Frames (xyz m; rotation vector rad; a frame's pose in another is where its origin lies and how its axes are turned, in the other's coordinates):
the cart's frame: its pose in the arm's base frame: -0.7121 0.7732 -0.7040 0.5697 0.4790 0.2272
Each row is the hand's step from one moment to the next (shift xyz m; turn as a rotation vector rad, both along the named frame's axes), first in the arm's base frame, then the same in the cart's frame.
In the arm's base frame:
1: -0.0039 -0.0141 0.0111 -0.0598 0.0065 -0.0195
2: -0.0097 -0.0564 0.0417 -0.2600 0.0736 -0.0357
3: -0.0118 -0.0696 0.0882 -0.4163 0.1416 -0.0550
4: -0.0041 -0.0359 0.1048 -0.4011 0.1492 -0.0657
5: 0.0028 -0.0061 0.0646 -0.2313 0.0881 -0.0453
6: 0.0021 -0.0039 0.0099 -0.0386 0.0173 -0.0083
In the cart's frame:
1: -0.0122 -0.0050 0.0128 -0.0424 -0.0012 -0.0469
2: -0.0427 -0.0220 0.0520 -0.1874 0.0598 -0.1887
3: -0.0662 -0.0064 0.0913 -0.2929 0.1165 -0.3115
4: -0.0544 0.0301 0.0918 -0.2732 0.1155 -0.3153
5: -0.0236 0.0313 0.0518 -0.1541 0.0641 -0.1883
6: -0.0032 0.0022 0.0101 -0.0246 0.0124 -0.0332

